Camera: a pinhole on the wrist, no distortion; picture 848 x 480 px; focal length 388.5 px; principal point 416.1 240.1 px. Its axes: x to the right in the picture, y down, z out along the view. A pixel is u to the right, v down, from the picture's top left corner.
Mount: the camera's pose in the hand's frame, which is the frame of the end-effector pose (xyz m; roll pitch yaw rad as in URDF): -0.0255 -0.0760 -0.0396 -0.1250 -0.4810 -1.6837
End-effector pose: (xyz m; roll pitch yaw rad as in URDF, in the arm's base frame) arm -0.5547 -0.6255 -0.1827 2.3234 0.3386 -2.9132
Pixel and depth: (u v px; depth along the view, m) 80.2 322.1 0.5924
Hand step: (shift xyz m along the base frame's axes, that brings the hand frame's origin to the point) -0.4595 0.4983 0.1916
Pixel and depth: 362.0 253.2 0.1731
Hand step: -0.0144 0.0868 -0.0551
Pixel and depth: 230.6 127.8 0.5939
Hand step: -0.1052 0.5798 0.1017
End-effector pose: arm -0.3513 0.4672 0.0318 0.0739 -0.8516 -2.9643
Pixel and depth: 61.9 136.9 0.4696
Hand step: 0.2740 -0.4735 0.1332
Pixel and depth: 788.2 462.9 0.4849
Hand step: 0.1558 0.3927 0.5746
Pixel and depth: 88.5 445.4 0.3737
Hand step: -0.0068 -0.3299 0.2954
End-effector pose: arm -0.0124 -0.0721 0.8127 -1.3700 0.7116 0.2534
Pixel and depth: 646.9 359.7 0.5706
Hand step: 0.1862 0.6239 0.0644
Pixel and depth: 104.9 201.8 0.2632
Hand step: -0.1539 0.1060 -0.1670
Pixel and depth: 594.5 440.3 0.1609
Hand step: 0.0972 0.1364 0.0315
